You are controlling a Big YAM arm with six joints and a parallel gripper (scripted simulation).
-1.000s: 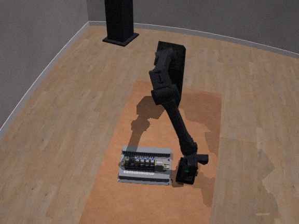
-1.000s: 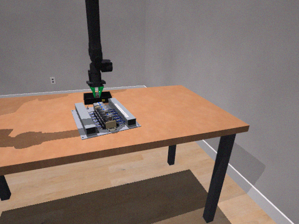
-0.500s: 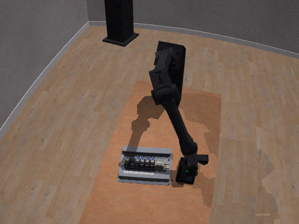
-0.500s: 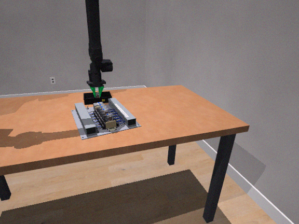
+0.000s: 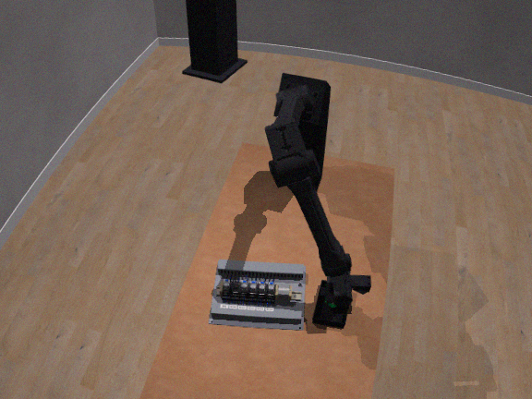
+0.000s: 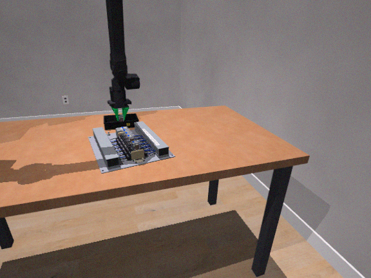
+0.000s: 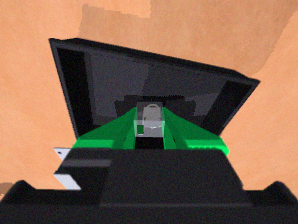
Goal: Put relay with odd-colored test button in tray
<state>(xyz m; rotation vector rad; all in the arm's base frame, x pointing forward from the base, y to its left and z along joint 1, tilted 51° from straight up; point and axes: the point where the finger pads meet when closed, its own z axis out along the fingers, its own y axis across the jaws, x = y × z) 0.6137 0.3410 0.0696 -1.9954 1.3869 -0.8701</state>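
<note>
Right now the grey relay is right at my hand. The rest, counted from my hand: black tray (1 cm below).
</note>
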